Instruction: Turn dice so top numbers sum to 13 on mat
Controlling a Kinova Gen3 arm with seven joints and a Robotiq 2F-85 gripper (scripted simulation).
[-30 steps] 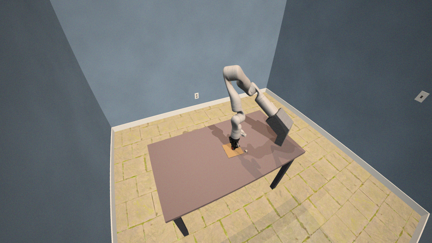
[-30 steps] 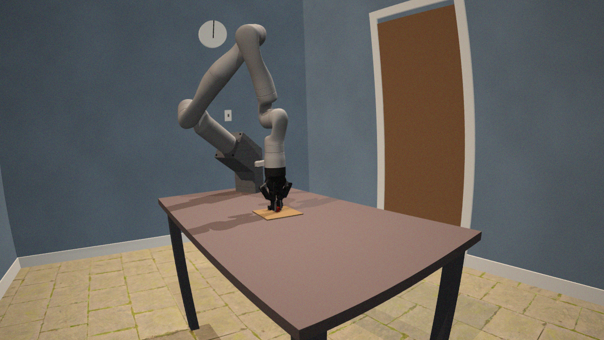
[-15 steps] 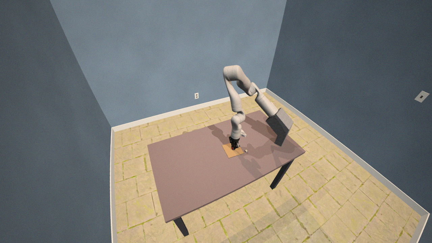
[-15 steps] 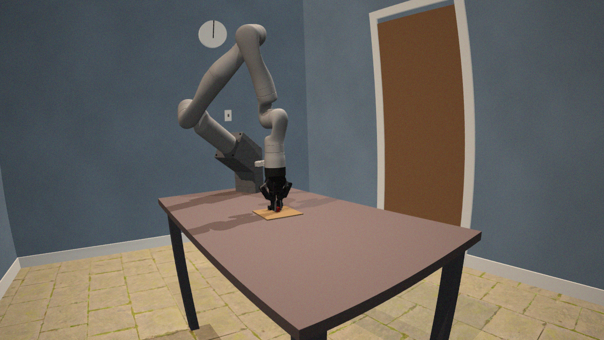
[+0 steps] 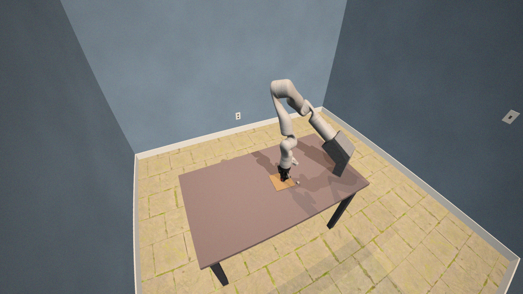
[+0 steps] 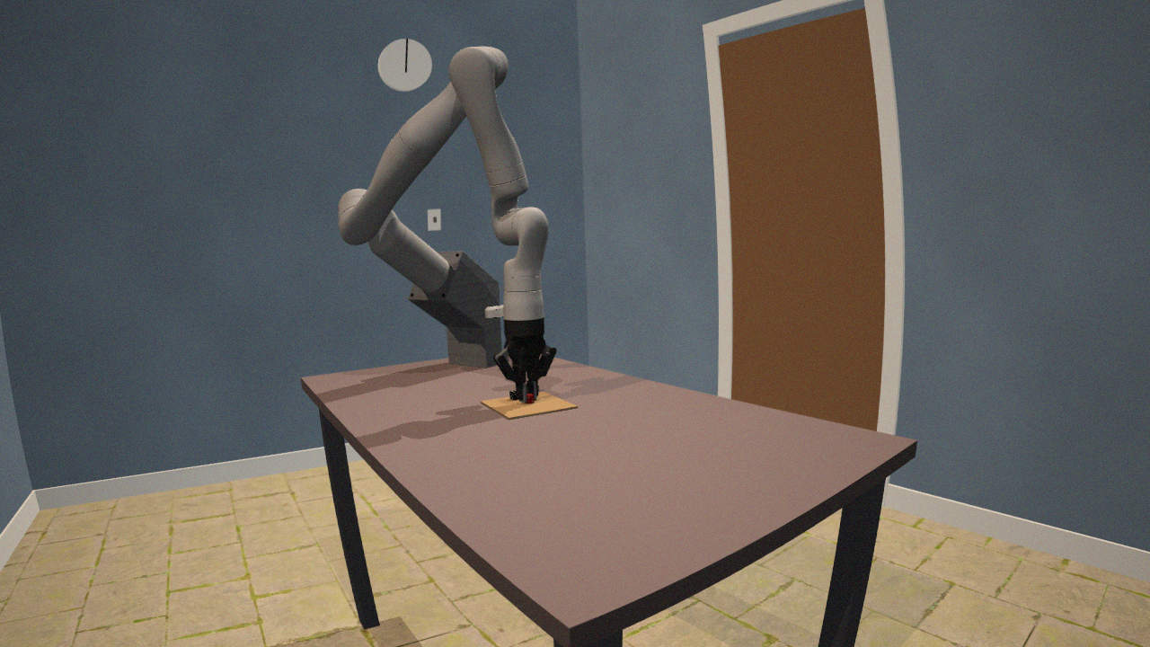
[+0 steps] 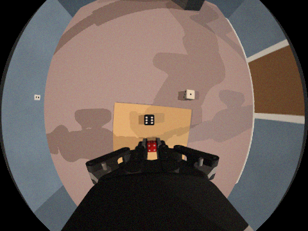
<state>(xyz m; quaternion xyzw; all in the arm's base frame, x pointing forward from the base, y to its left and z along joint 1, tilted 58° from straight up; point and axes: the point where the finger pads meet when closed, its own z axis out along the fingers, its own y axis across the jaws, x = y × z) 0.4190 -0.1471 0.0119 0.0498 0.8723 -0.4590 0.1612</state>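
Right now my hand is 10 mm above the red die. The rest, counted from my hand: tan mat: 30 mm below.
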